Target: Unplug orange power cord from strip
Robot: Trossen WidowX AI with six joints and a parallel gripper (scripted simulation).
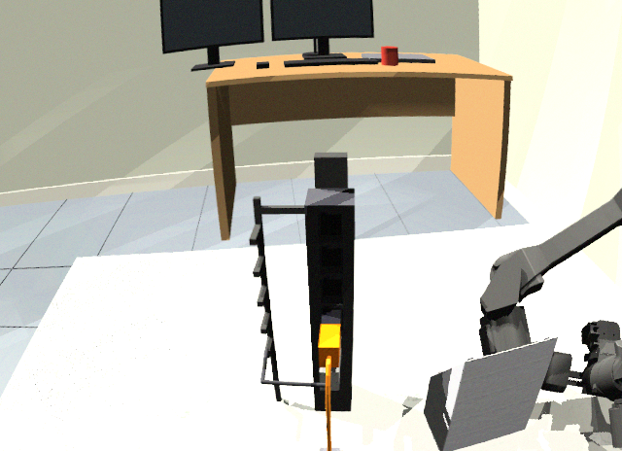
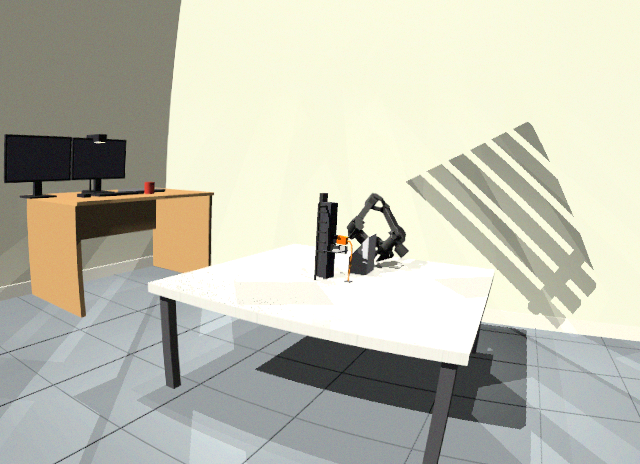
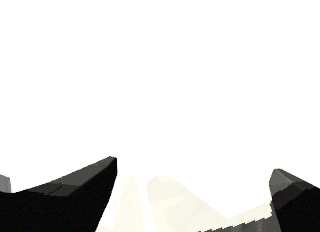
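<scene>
Now: the orange plug 420 mm ahead of my gripper tip, 60 mm to the right of it and 180 mm above it.
</scene>
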